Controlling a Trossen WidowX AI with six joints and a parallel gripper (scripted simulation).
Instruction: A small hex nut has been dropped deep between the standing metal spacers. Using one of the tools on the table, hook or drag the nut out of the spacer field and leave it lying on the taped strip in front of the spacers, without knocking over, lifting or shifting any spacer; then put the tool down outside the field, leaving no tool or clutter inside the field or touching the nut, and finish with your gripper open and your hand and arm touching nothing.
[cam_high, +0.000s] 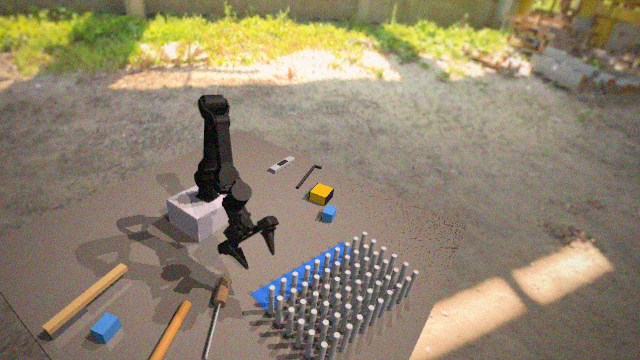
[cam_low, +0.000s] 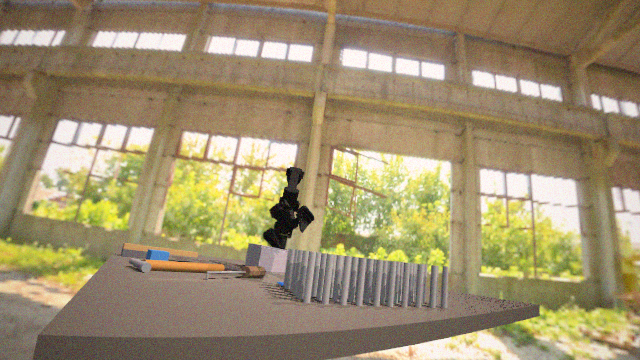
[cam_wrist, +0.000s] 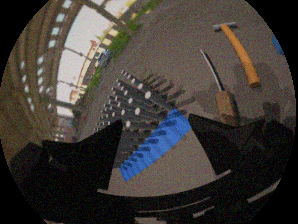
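My gripper tip is now 9 cm short of the blue taped strip, 16 cm to the right of it and 14 cm above it. The rest, counted from my gripper tip: yellow block (6 cm behind, 57 cm to the left, 12 cm below).
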